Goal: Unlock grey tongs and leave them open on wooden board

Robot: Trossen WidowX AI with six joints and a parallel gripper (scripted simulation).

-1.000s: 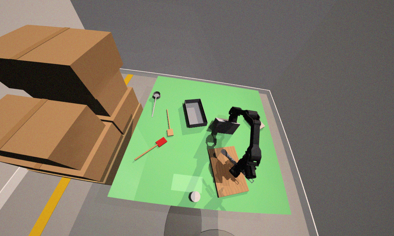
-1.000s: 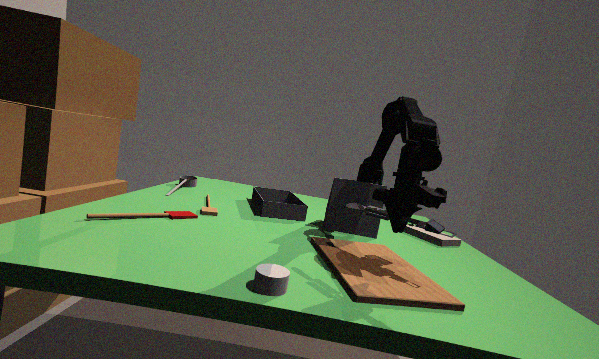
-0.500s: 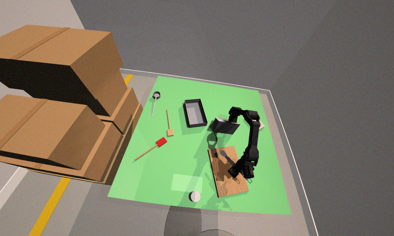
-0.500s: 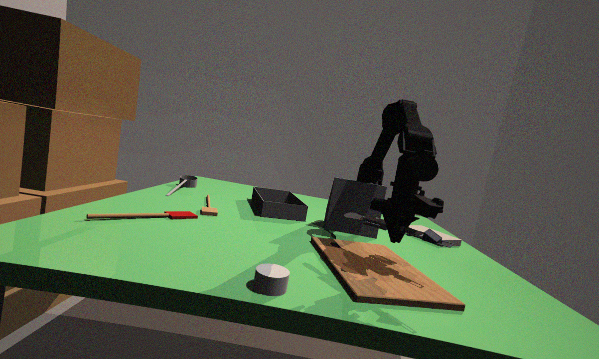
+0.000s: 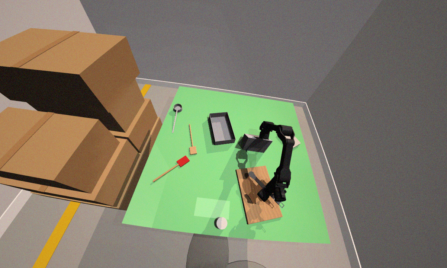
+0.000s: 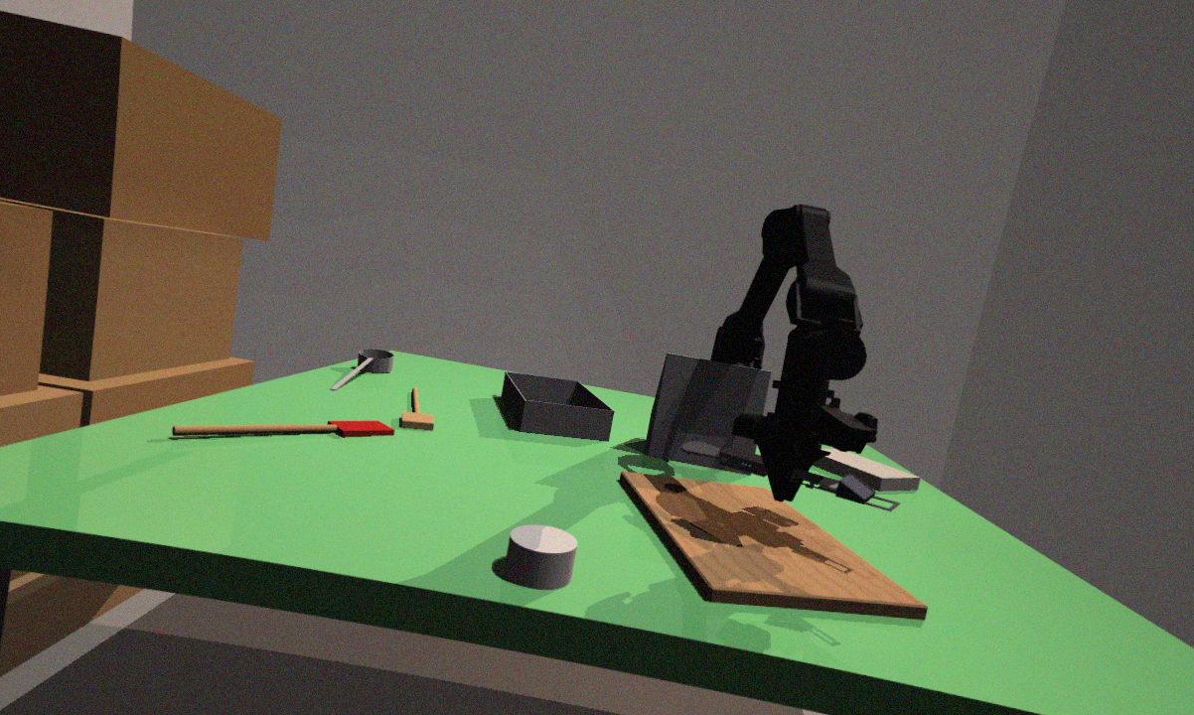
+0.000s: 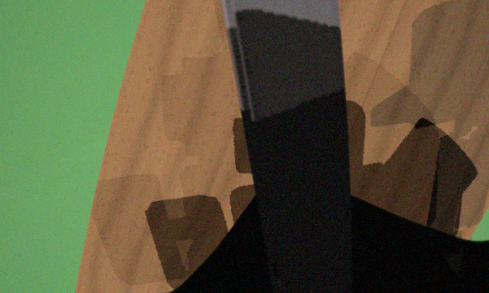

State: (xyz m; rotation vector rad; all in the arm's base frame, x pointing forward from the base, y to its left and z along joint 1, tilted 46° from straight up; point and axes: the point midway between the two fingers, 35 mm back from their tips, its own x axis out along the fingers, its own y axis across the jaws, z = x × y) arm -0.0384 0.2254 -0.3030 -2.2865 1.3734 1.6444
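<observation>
Right now my gripper tip is 50 mm above the wooden board, 40 mm short of it and 10 mm to the left of it. The rest, counted from my gripper tip: roasting tin (480 mm to the right, 380 mm ahead, 30 mm below); red spatula (650 mm ahead, 70 mm to the right, 50 mm below); flat block (530 mm to the right, 240 mm behind, 40 mm below).
</observation>
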